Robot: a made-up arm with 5 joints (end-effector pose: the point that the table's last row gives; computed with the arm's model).
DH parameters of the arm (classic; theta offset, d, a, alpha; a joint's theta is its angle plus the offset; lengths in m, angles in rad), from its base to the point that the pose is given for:
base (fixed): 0 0.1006 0 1.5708
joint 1: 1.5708 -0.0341 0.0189 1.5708
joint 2: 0 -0.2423 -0.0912 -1.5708
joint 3: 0 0.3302 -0.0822 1.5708
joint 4: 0 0.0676 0.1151 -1.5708
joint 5: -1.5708 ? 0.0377 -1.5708
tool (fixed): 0 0.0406 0 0
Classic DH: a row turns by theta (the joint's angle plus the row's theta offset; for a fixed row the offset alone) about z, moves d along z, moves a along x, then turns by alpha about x.
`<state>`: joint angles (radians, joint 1 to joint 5).
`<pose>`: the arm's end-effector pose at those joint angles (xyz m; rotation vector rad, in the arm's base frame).
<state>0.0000 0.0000 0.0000 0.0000 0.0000</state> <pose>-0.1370 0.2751 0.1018 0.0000 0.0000 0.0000</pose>
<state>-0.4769 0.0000 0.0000 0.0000 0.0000</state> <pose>-0.1212 0.2751 0.1646 0.0000 0.4769 0.0000</pose>
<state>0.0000 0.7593 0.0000 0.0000 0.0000</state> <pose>-0.1370 0.2211 0.2726 0.7593 0.0000 0.0000</pose>
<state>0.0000 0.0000 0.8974 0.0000 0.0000</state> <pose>-0.2341 0.2751 0.1565 0.0000 -0.8974 0.0000</pose>
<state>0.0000 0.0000 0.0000 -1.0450 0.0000</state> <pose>-0.1370 0.1253 -0.4698 -1.0450 0.0000 0.0000</pose>
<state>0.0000 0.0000 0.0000 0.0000 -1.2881</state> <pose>-0.1252 0.2751 0.0363 0.0000 1.2881 0.0000</pose>
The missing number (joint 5, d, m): -0.5712
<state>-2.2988 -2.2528 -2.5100 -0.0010 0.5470</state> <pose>0.1415 -0.2791 0.3156 2.4500 -1.0031 -0.4156</pose>
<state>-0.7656 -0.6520 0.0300 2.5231 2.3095</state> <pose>0.2417 -0.6128 0.6909 0.1044 -1.0343 -2.0101</pose>
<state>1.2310 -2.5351 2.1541 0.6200 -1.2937</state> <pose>-0.2984 -0.1313 -0.4051 -2.5749 0.0390 -0.2745</pose>
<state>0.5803 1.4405 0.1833 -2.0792 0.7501</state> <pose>0.2456 0.7001 -0.3741 -0.6962 -1.2436 -0.1376</pose>
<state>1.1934 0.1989 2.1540 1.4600 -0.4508</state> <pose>0.0323 -0.3066 -0.6928 -0.4362 -2.3862 1.8672</pose>
